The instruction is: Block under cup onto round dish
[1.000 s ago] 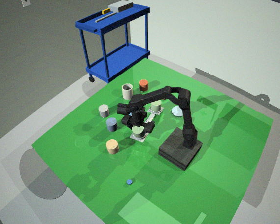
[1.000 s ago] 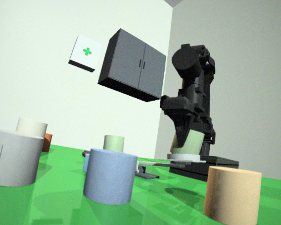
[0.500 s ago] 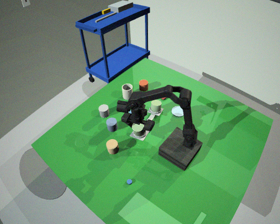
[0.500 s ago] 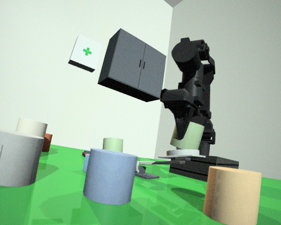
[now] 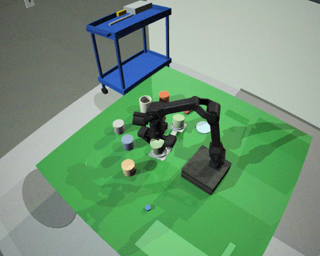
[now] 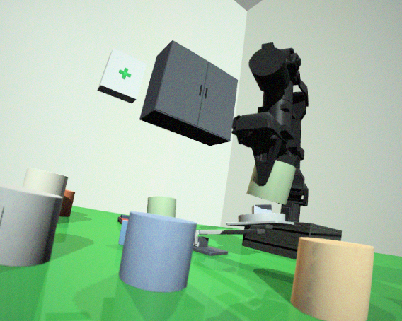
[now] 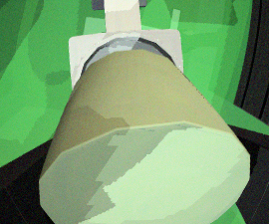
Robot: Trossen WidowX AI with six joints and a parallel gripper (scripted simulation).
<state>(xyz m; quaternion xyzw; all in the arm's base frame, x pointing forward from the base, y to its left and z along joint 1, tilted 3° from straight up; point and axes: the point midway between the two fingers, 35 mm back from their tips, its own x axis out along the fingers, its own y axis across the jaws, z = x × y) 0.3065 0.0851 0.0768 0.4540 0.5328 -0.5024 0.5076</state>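
Right now my gripper tip is 1 cm to the left of the block and 5 cm above it. From my gripper tip the other things lie so: tan cup: 10 cm ahead, 12 cm to the left, 10 cm below; blue cup: 19 cm ahead, 1 cm to the right, 10 cm below; balance: 1 cm ahead, 14 cm to the right, 10 cm below.
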